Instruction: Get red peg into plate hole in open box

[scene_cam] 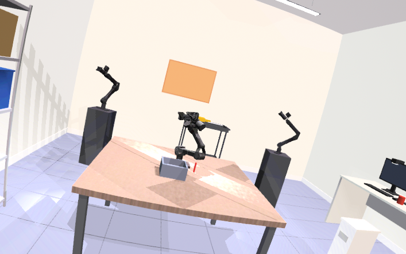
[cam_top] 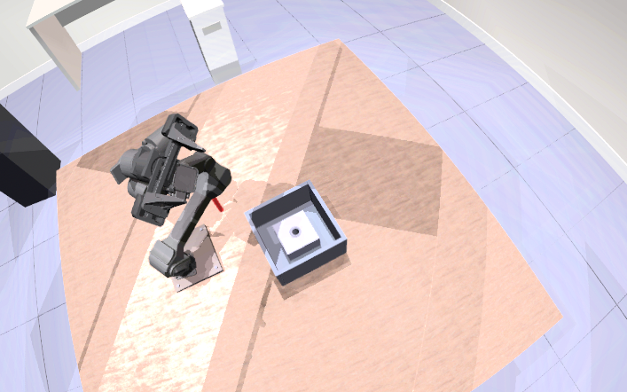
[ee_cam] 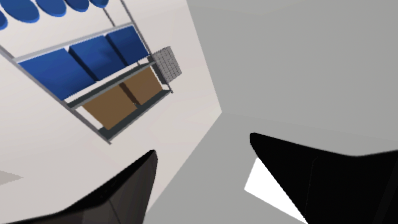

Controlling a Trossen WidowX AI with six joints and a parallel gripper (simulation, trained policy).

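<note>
Now: the red peg 7 cm behind my gripper tip, 20 cm to the left of it and 42 cm below it. The rest, counted from my gripper tip: grey box 12 cm ahead, 4 cm to the left, 43 cm below; plate 12 cm ahead, 4 cm to the left, 41 cm below.
</note>
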